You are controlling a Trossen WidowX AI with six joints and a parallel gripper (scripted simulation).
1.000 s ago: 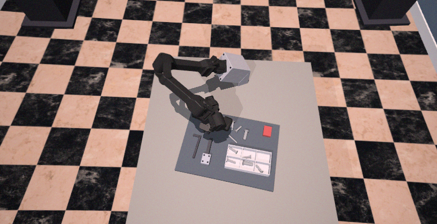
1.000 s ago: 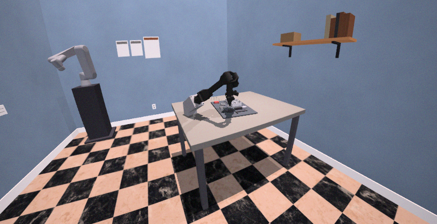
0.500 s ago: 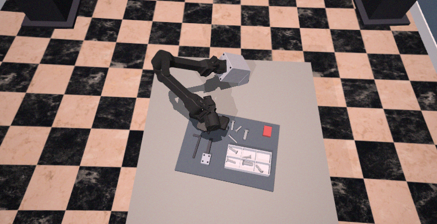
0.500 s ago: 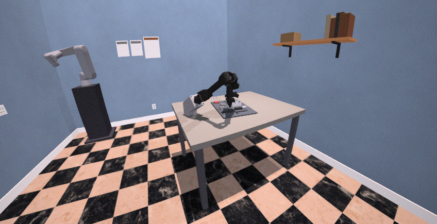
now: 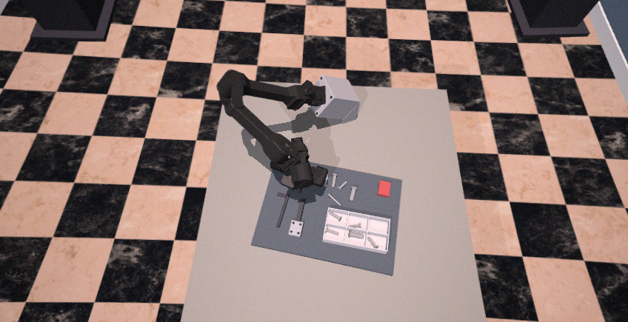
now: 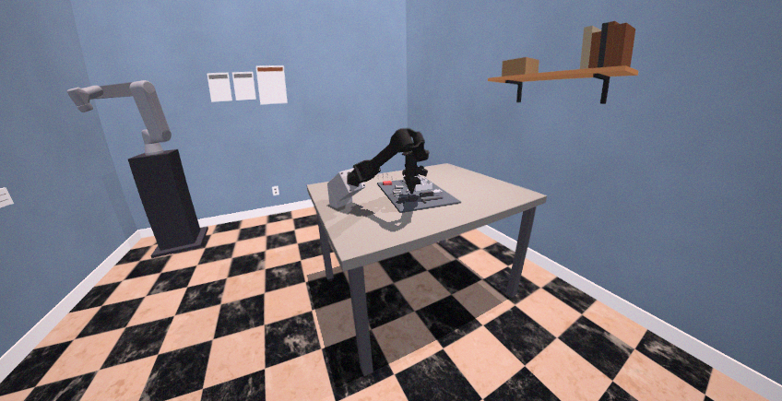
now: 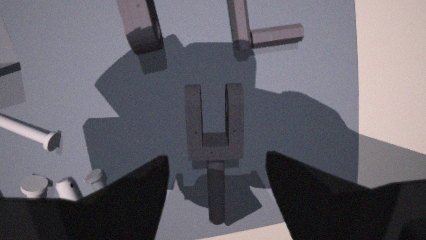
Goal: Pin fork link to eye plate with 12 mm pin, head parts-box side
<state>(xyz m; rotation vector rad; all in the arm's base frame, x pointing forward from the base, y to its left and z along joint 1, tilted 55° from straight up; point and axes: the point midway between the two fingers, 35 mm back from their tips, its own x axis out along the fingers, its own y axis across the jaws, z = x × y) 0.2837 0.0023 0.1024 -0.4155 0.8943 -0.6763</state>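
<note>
The dark fork link lies 7 cm below my hand. The rest, counted from my hand: dark l-shaped bar (7 cm below, 7 cm ahead, 6 cm to the right); then pin (12 cm to the left, 7 cm below, 6 cm ahead); then eye plate (9 cm ahead, 7 cm below, 1 cm to the left).
</note>
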